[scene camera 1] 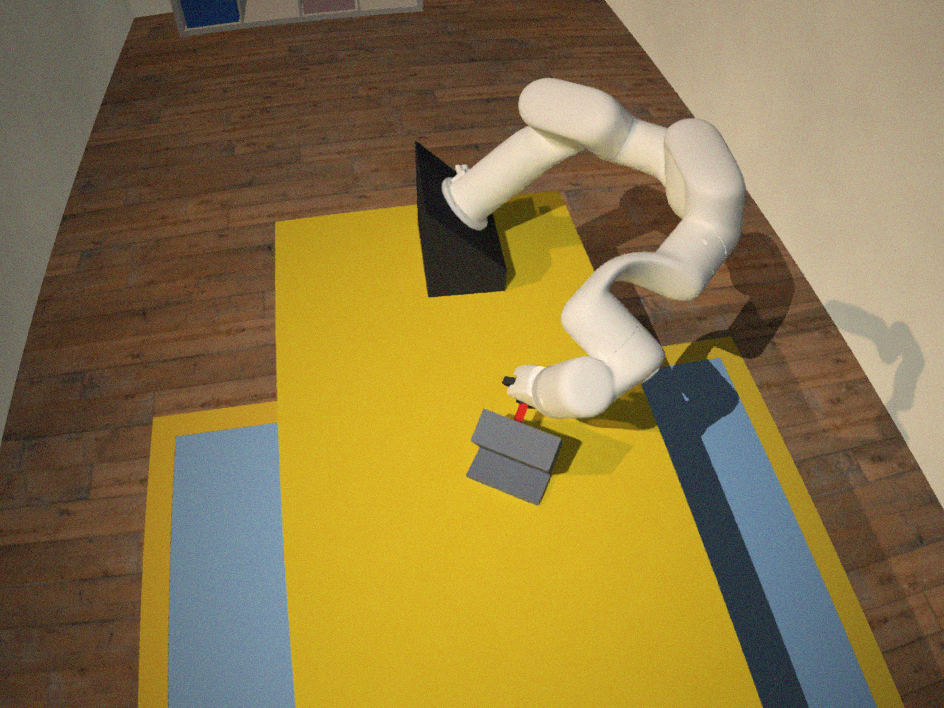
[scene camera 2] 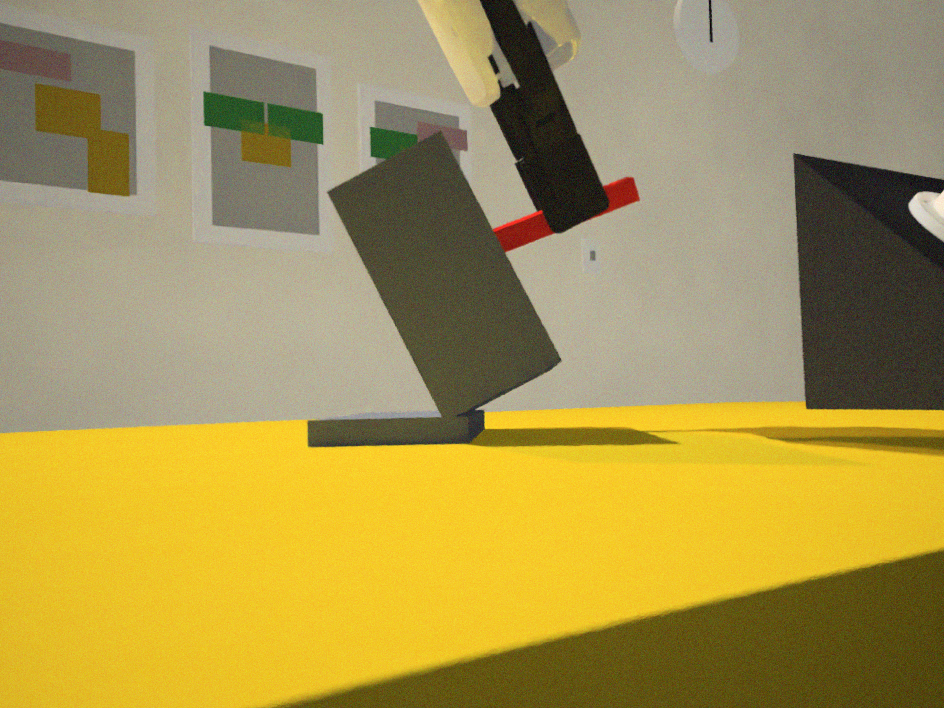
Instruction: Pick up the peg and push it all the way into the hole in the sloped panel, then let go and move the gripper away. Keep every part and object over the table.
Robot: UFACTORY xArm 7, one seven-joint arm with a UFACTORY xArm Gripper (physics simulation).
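Frame: origin at the arm's base, x ahead, y left, z up, level; centimetres.
Seen in the pictures: gripper, between the fingertips: [scene camera 2: 578,219]; arm's base, origin of its link: [scene camera 1: 463,205].
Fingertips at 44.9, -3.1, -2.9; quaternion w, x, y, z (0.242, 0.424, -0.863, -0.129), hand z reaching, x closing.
Note:
Offsets run from my fingertips to a thing's top centre, as dx, dy, dz. "pt": to the spot under its first point. Level surfaces: height alone.
The red peg @(+0.8, -0.4, +2.2) [scene camera 1: 520,412] [scene camera 2: 523,230] is held in my gripper [scene camera 1: 515,391] [scene camera 2: 575,216], which is shut on it. The peg sticks out on both sides of the dark fingers in the scene camera 2 view, tilted, roughly square to the panel's sloped face. Its far end meets the edge of the grey sloped panel @(+6.2, -3.4, +2.2) [scene camera 1: 516,439] [scene camera 2: 446,274] and is hidden there. The hole does not show, so I cannot tell how far the peg is in it. The fingers are a short way off the panel face, above the table.
The panel leans over its low grey foot @(pt +8.2, -5.0, -9.9) [scene camera 1: 509,475] [scene camera 2: 388,432] on the yellow table top @(dz -11.0) [scene camera 1: 366,533] [scene camera 2: 457,533]. A black wedge-shaped block [scene camera 1: 463,262] [scene camera 2: 876,327] stands at the back under the arm's base. The white arm [scene camera 1: 610,320] arches over the right side.

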